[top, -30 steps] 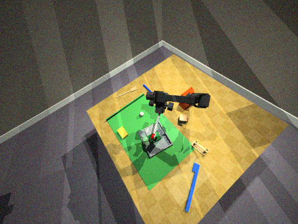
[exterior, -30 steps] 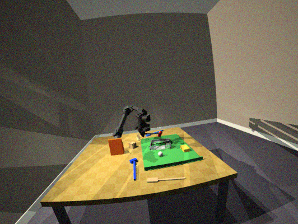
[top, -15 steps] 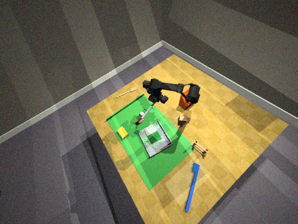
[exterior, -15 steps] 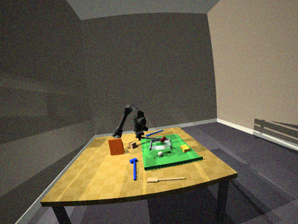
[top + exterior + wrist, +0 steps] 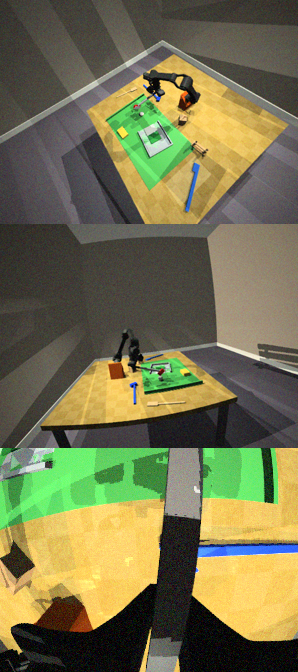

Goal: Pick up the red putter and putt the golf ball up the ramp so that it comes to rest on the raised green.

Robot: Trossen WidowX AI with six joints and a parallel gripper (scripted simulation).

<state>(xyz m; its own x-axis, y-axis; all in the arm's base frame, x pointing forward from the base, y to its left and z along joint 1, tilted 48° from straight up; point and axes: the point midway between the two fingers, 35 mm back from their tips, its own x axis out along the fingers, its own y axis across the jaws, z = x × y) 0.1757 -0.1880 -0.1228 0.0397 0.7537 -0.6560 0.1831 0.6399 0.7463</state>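
Now: gripper tip 12 cm short of the red putter and 2 cm to the left of it. Round my gripper tip: short blue putter 13 cm to the right, 13 cm below, 3 cm behind; then tan cube 31 cm to the left, 11 cm below, 3 cm behind; then white golf ball 22 cm ahead, 12 cm below, 1 cm to the left.
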